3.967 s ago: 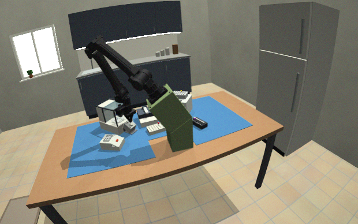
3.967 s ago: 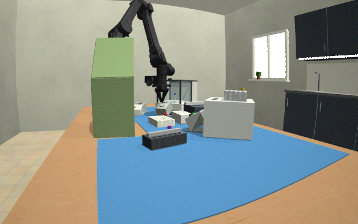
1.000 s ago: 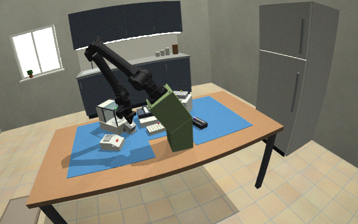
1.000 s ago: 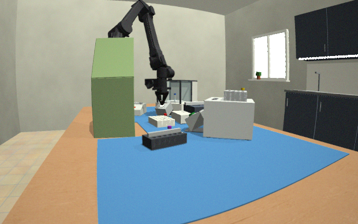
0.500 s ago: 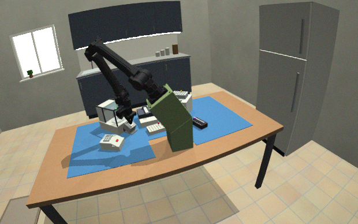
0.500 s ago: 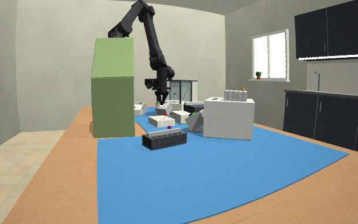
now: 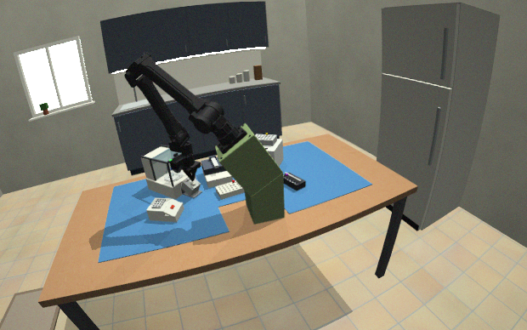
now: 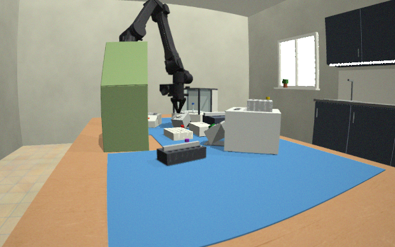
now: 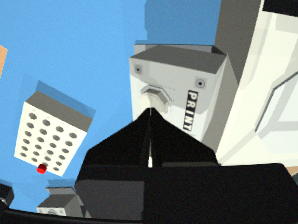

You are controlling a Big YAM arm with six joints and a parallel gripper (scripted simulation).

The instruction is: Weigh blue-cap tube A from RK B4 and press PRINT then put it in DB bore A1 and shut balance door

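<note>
The white round key lies 2 cm below my hand. From my hand the other things lie so: dark spectrophotometer (15 cm to the right, 14 cm ahead, 2 cm below); dry block DB (17 cm to the left, 13 cm behind, 6 cm below); tube rack RK (17 cm to the right, 8 cm below, 5 cm behind).
</note>
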